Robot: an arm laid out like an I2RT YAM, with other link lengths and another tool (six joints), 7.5 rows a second.
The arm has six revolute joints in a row. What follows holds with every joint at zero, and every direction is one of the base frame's.
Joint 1 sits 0.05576 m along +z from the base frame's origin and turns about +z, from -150 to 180 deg.
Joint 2 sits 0.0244 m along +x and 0.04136 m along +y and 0.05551 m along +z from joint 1 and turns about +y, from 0 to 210 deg.
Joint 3 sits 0.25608 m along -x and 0.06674 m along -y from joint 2 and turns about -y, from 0 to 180 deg.
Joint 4 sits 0.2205 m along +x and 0.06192 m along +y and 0.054 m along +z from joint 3 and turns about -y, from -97 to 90 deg.
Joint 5 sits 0.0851 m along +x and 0.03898 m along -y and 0.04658 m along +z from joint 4 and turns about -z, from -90 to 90 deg.
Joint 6 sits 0.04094 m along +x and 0.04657 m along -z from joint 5 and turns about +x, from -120 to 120 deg.
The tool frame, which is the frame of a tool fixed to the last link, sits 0.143 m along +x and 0.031 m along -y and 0.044 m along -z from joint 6; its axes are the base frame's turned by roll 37.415, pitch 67.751 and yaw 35.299 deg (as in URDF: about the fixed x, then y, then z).
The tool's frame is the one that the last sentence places.
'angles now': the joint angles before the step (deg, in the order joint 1, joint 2, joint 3, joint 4, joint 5, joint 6). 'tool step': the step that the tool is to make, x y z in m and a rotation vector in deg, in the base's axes. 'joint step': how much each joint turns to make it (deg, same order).
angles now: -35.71, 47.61, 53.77, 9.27, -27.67, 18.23
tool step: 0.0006, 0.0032, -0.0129, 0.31, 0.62, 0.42
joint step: 0.65, -1.02, -2.74, 0.95, 0.19, -0.18
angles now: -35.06, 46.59, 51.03, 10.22, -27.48, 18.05
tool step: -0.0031, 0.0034, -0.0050, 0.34, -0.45, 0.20
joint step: 0.13, -1.50, -2.08, 1.03, 0.07, 0.60
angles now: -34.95, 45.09, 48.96, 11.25, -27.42, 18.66
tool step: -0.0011, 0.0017, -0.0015, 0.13, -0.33, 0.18
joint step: 0.07, -0.60, -0.89, 0.65, -0.03, 0.35
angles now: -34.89, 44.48, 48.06, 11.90, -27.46, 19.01
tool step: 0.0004, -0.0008, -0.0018, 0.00, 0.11, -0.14
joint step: 0.00, 0.04, -0.32, 0.22, 0.12, -0.11
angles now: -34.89, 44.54, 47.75, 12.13, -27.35, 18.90
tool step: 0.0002, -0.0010, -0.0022, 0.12, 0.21, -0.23
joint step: 0.00, 0.01, -0.27, 0.00, 0.22, -0.09
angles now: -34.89, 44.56, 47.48, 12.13, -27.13, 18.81
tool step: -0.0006, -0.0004, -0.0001, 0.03, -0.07, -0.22
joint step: 0.00, -0.15, -0.12, 0.01, 0.23, 0.01
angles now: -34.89, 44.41, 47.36, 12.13, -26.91, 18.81
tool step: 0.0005, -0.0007, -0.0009, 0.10, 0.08, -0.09
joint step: 0.00, 0.13, -0.08, 0.10, 0.09, 0.01
